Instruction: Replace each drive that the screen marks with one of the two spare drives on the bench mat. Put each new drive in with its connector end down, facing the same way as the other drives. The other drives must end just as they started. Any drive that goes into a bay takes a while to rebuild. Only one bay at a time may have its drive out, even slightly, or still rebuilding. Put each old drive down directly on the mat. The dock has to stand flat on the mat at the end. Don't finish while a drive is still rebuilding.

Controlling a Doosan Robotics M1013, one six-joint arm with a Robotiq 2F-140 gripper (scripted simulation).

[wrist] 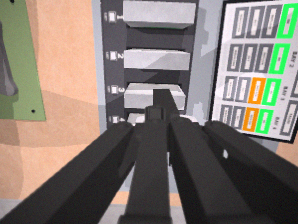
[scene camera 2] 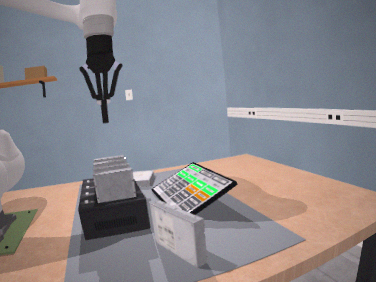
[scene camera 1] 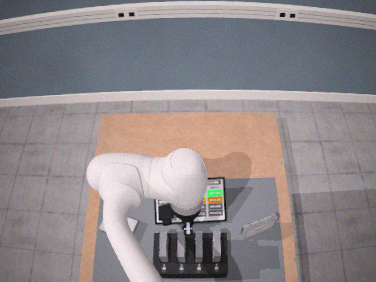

Path:
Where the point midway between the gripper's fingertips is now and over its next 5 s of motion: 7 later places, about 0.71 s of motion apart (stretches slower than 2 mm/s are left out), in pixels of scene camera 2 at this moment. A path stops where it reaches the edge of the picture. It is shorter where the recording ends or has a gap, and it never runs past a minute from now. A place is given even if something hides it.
The gripper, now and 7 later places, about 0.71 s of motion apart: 105, 122; 127, 129; 133, 135; 132, 131; 133, 137; 135, 158; 137, 171; 137, 173

